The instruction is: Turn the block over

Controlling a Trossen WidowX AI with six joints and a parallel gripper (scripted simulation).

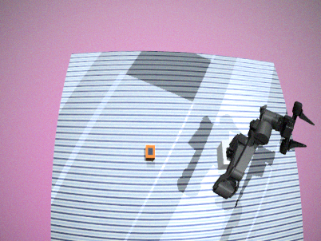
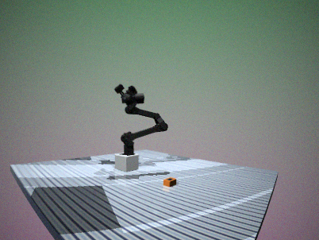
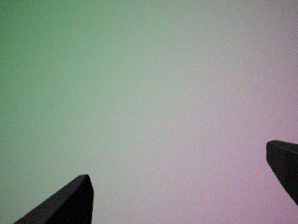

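The orange block lies 540 mm ahead of my gripper tip, 110 mm to the right of it and 480 mm below it.
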